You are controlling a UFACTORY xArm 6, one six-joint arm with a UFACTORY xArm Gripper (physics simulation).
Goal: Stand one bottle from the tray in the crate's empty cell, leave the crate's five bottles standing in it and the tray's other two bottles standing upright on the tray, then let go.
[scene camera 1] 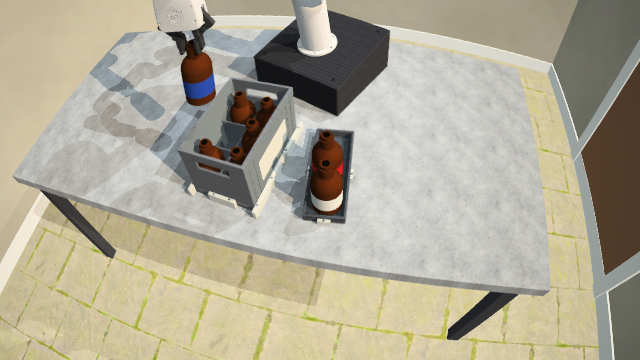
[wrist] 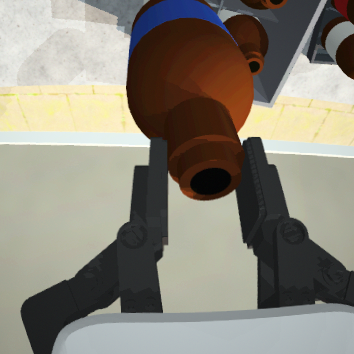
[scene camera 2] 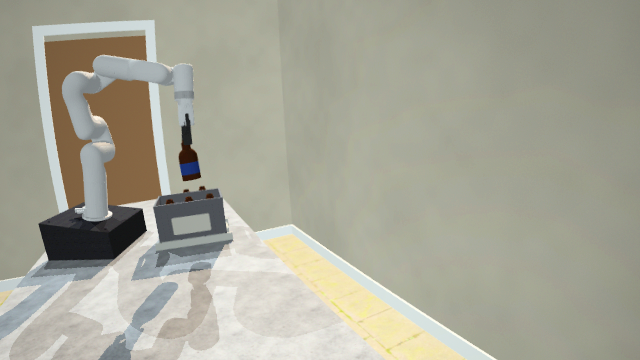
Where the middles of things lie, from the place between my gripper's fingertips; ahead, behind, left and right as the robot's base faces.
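Labels:
There is the red-banded bottle (scene camera 1: 326,148), and counted from my hand it is 280 mm to the left, 20 mm ahead and, finally, 310 mm below.

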